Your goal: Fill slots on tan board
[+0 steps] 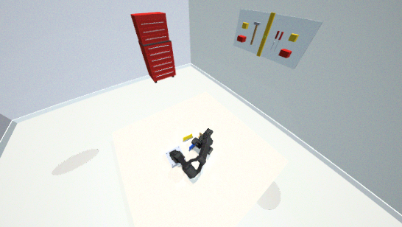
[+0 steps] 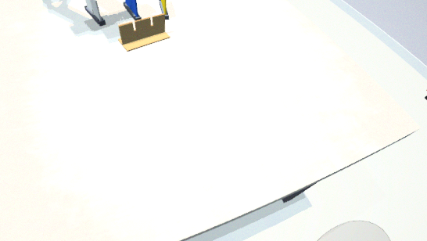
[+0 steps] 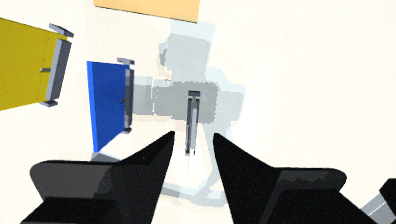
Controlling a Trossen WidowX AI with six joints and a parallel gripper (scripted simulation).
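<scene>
My gripper tip is 3 cm past the white board, 1 cm to the left of it and 6 cm above it. From my gripper tip the other things lie so: blue board (3 cm behind, 10 cm to the left, 6 cm below); then tan board (11 cm ahead, 12 cm to the left, 6 cm below); then yellow board (4 cm behind, 20 cm to the left, 6 cm below).
</scene>
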